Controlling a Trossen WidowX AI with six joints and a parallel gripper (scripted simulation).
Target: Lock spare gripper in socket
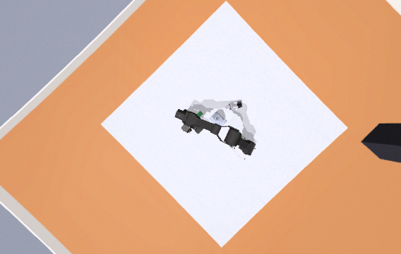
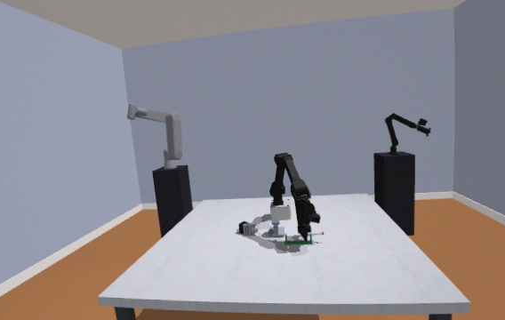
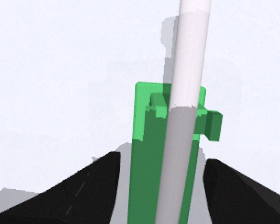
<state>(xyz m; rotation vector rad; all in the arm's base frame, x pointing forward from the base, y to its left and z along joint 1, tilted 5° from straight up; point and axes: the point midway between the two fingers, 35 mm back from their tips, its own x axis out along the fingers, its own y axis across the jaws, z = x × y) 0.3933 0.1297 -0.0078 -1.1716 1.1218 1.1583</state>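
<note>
The green strip lies 40 mm to the right of my gripper tip and 10 mm above it. Round my gripper tip: spare gripper (140 mm behind, 300 mm to the right, 10 mm above); then bluish-grey socket (120 mm behind, 140 mm to the right, 30 mm above).
</note>
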